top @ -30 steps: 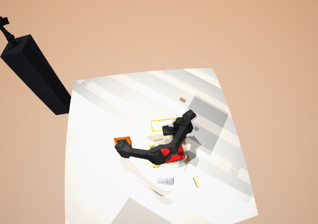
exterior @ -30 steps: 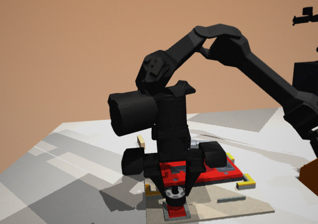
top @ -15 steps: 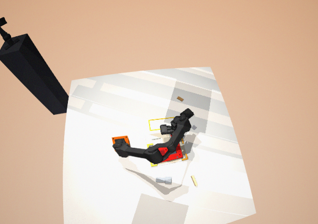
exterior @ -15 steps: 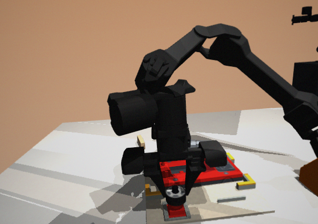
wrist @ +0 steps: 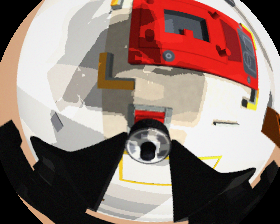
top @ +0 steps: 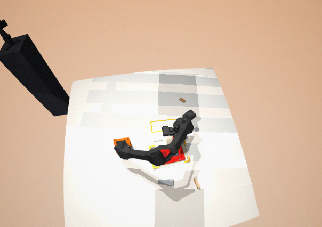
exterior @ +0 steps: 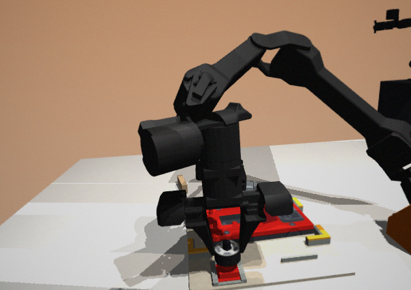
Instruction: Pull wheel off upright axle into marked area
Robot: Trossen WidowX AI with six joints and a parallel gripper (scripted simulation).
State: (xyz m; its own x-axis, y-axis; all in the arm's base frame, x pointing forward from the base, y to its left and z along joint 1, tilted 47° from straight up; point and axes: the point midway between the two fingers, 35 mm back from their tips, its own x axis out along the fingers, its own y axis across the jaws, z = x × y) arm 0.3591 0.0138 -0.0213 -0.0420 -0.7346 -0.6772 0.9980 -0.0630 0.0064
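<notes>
The wheel lies right at my gripper tip. The rest, counted from my gripper tip: grey block (300 mm to the right, 120 mm behind, 30 mm below); then upright axle (10 mm below); then wooden block (350 mm to the right, 70 mm ahead, 30 mm below).
</notes>
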